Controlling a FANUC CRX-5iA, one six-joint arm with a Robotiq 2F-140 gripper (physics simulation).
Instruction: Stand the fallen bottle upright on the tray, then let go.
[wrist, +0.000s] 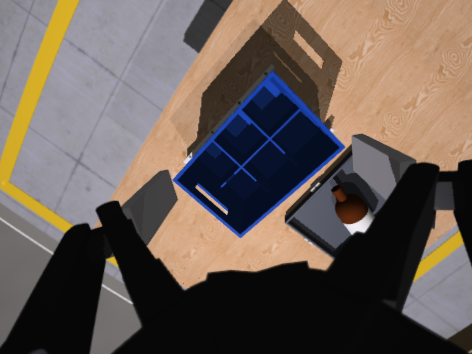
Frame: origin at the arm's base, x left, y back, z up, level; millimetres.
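Seen in the pictures: gripper, fingertip midpoint: (258, 169).
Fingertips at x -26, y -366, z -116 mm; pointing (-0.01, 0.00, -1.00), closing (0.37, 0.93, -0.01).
Pixels of each thing's top centre, then the offset from my fingertips to it. Level surfaces: height alone.
- brown bottle with a white label, top centre: (357, 217) dy +73, dx +330, dz -357 mm
- grey tray, top centre: (344, 211) dy +56, dx +333, dz -411 mm
- blue divided crate, top centre: (254, 164) dy -48, dx +62, dz -261 mm
- wooden table, surface height: dz -436 mm
A brown bottle with a white label (351, 210) lies in the grey tray (312, 219) at the right. It looks tipped over, with its neck towards the upper left and a dark shadow beside it. Its lower end is hidden behind the right finger. My gripper (258, 169) is open and empty, its fingers spread wide. The right finger and its pad cover the right part of the tray in the view. The left pad is over the table's left edge, well away from the bottle.
A blue divided crate (270, 139) stands on the wooden table (400, 75), between the fingers in the view and left of the tray. Its shadow falls towards the top. A dark block (204, 25) shows at the table's upper left edge. Tiled floor with yellow lines lies beyond.
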